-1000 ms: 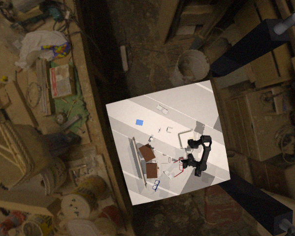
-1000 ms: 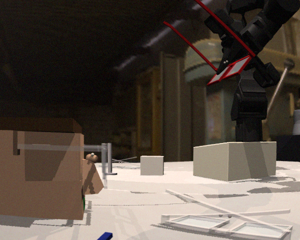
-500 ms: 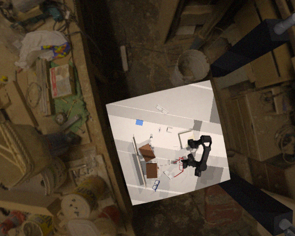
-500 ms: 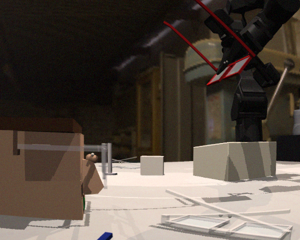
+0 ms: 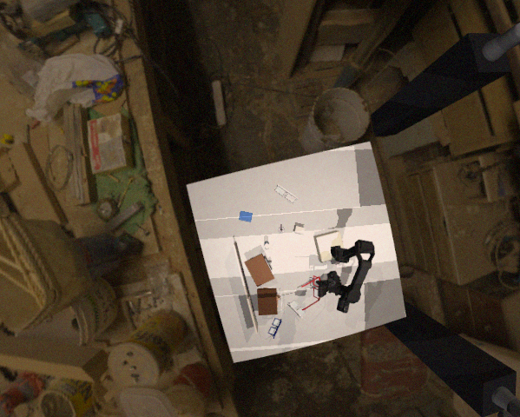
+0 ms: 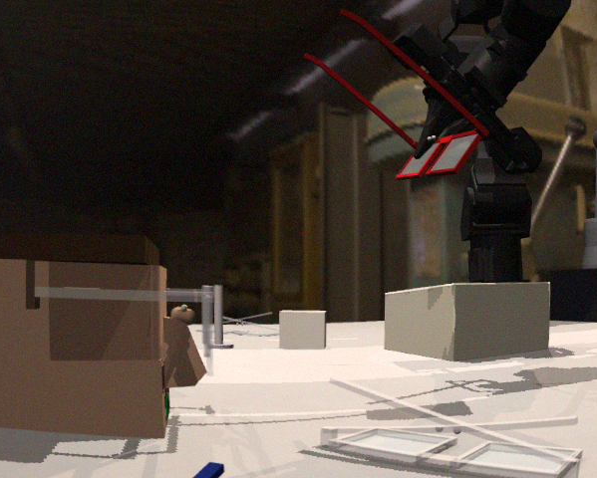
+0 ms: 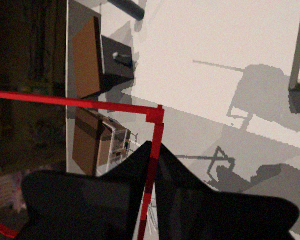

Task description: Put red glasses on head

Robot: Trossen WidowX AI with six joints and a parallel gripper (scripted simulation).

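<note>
Right now my gripper tip is 140 mm short of the grey post, 310 mm to the left of it and 180 mm above it. Also, from my gripper tip: long rod: 430 mm ahead, 30 mm to the left, 150 mm below; then blue tag: 360 mm ahead, 430 mm to the right, 200 mm below.
</note>
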